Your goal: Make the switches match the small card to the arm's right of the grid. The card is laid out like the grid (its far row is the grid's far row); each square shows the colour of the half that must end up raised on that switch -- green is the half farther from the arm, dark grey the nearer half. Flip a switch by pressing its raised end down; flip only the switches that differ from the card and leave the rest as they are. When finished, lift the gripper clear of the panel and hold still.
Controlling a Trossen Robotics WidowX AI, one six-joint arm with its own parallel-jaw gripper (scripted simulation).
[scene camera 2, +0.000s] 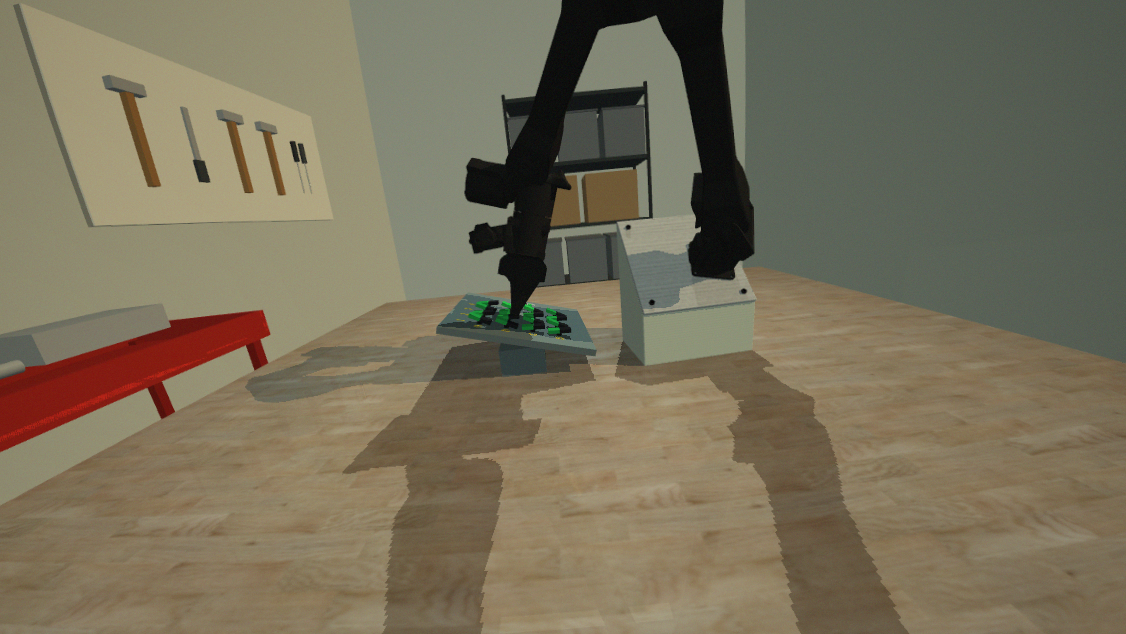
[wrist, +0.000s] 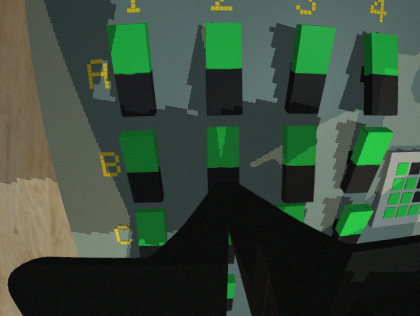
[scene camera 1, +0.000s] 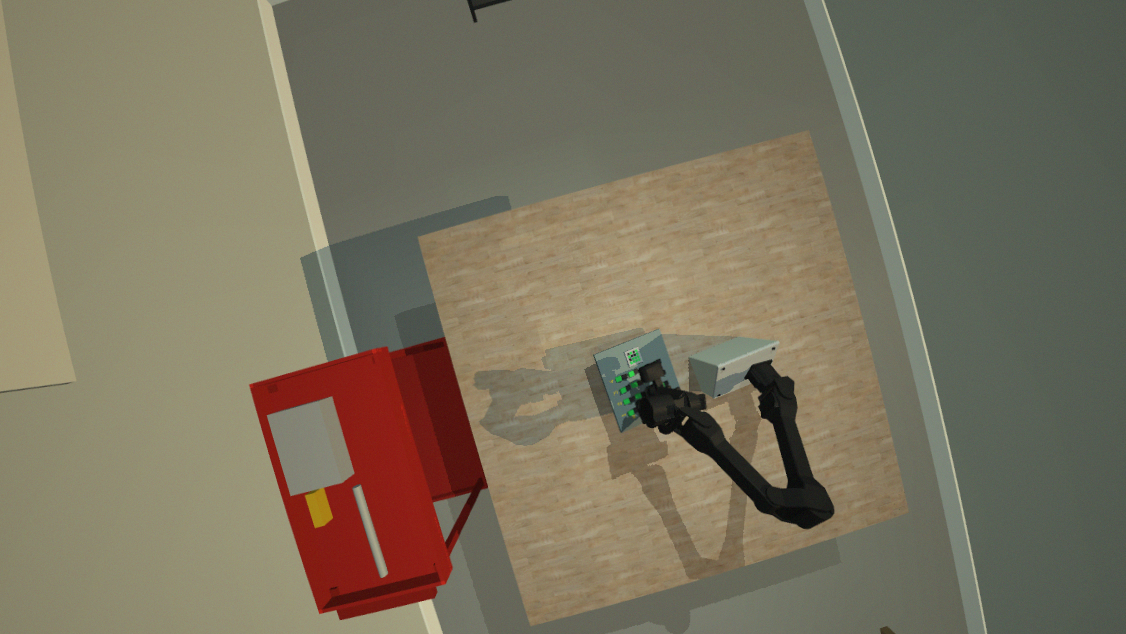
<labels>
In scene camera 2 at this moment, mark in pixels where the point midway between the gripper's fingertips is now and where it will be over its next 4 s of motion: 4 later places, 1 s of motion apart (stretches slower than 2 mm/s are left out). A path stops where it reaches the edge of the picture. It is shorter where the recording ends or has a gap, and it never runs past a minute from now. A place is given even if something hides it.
My gripper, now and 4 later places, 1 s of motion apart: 515, 314; 518, 298; 541, 310; 540, 323; 539, 326
</labels>
